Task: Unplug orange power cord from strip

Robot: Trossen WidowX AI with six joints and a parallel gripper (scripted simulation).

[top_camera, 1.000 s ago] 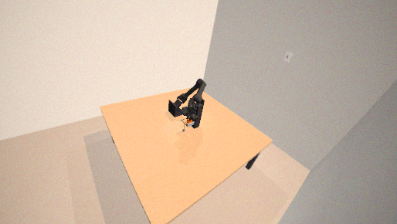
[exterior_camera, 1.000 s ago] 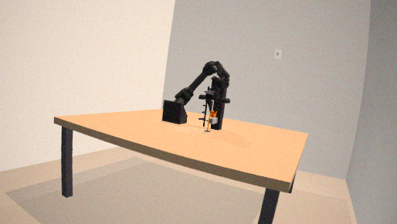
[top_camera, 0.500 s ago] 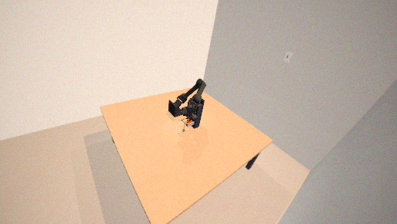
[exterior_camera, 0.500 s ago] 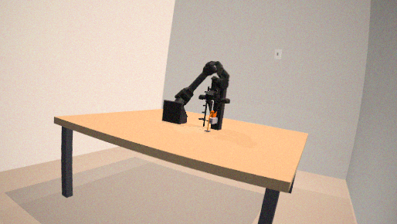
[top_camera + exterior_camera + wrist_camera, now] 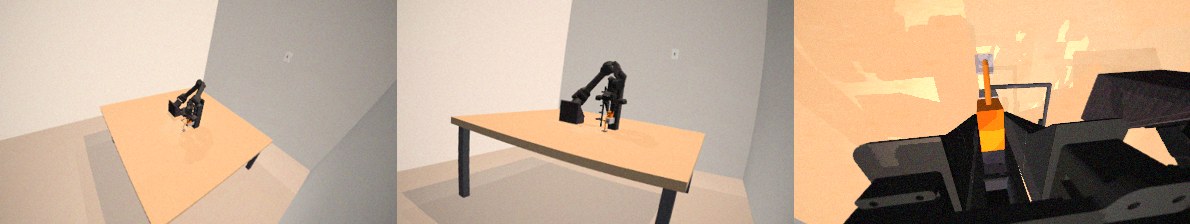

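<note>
My gripper tip is now 3 cm to the right of the orange plug.
</note>
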